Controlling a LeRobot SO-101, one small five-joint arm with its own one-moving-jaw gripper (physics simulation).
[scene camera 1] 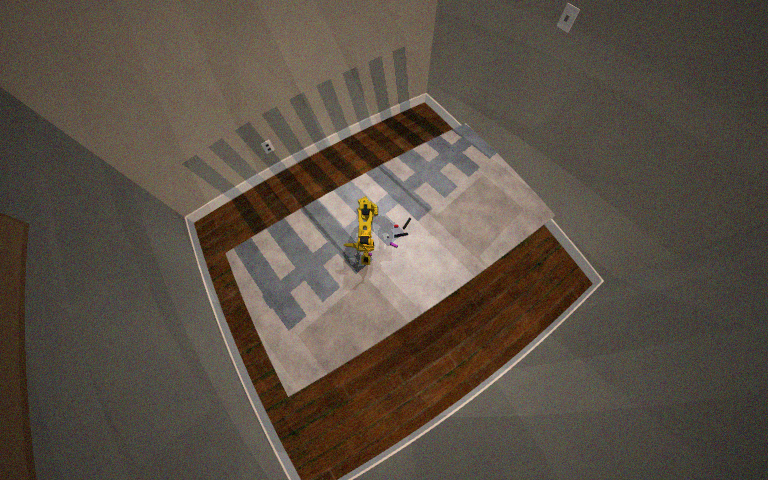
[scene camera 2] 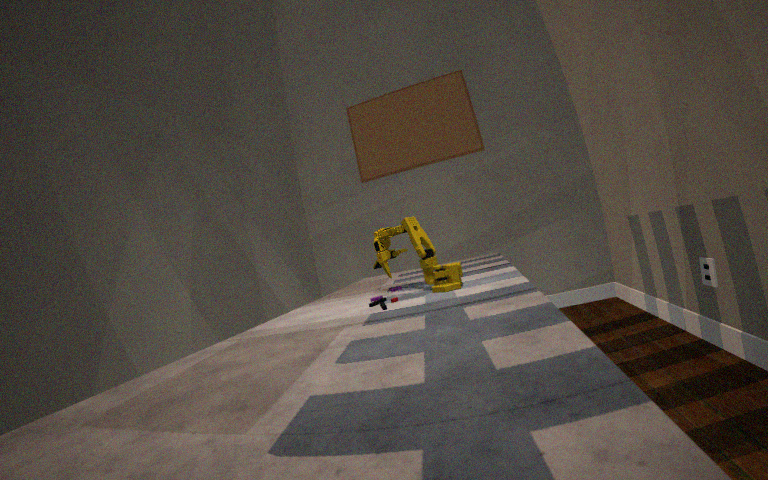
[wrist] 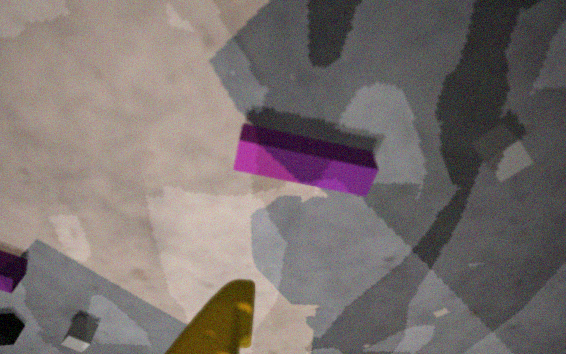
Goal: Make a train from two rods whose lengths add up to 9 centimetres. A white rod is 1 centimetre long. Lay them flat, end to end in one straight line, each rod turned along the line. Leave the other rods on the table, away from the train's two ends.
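Frame: origin at the arm's base, x ahead, y left, z up, level; metres.
Seen in the pictures: hand, its tool point: (scene camera 1: 369, 250) (scene camera 2: 391, 276) (wrist: 253, 304); arm's base, origin of its link: (scene camera 2: 442, 289).
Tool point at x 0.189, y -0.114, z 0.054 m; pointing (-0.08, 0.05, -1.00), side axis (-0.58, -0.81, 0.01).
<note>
Offsets run from my tool point to a thing's top centre. "pt": to the spot under its first point. Level surfaces: height alone.
My gripper (scene camera 1: 357, 253) (scene camera 2: 397, 263) is fully open and empty, above the table. In the wrist view one notched jaw (wrist: 225, 322) shows. A purple rod @(0.006 m back, 0.010 m right, 0.044 m down) (scene camera 1: 370, 254) (scene camera 2: 394, 289) (wrist: 305, 162) lies flat, beyond that jaw's tip. A second purple rod @(0.025 m ahead, 0.124 m left, 0.044 m down) (scene camera 1: 393, 245) (scene camera 2: 377, 298) (wrist: 9, 272) lies apart from it, cut by the left edge of the wrist view. Two black rods @(0.000 m ahead, 0.185 m left, 0.044 m down) (scene camera 1: 400, 234) @(0.037 m back, 0.246 m left, 0.044 m down) (scene camera 1: 407, 223) lie at an angle to each other; a black end @(pt 0.012 m back, 0.152 m left, 0.048 m down) (wrist: 10, 328) shows at lower left of the wrist view. A short red rod @(0.055 m back, 0.191 m left, 0.044 m down) (scene camera 1: 396, 226) (scene camera 2: 394, 300) lies near them.
A small pale block @(0.034 m back, 0.060 m right, 0.044 m down) (wrist: 515, 160) lies right of the near purple rod in the wrist view. Another small pale block @(0.032 m back, 0.127 m left, 0.044 m down) (wrist: 78, 342) lies at lower left, near the black end. Shadows cross the pale table top @(0.054 m down) (scene camera 1: 430, 277) (scene camera 2: 379, 370). Exact gaps between rods are hard to judge.
</note>
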